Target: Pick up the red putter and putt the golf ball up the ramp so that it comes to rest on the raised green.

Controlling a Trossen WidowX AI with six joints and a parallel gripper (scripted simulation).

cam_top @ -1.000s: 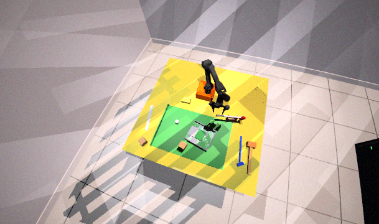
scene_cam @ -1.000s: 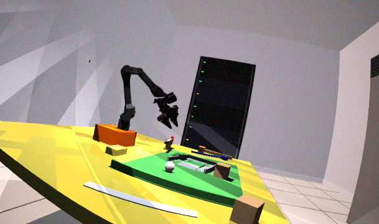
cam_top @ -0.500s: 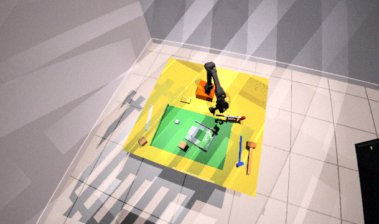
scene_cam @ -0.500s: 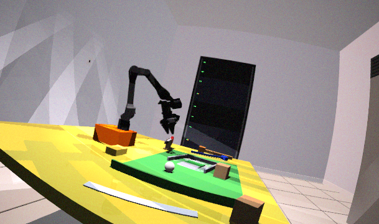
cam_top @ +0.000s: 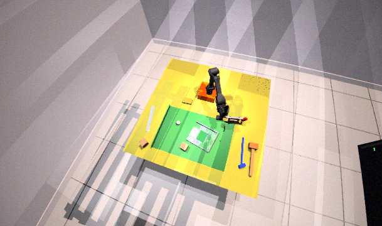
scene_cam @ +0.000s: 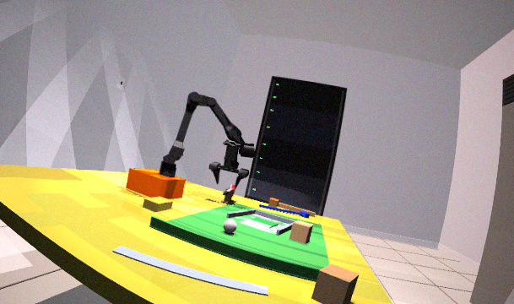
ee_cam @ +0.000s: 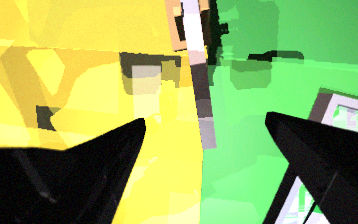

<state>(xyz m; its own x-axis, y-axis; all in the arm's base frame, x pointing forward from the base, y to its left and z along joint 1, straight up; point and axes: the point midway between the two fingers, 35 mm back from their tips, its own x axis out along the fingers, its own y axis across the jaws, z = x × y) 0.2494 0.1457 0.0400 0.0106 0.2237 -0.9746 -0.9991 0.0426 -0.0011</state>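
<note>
Right now my gripper tip is 1 cm past the red putter, 12 cm to the right of it and 4 cm above it. Also, from my gripper tip: blue putter (31 cm ahead, 24 cm to the left, 8 cm below); white golf ball (13 cm ahead, 42 cm to the right, 7 cm below); flat strip (12 cm ahead, 74 cm to the right, 10 cm below).
</note>
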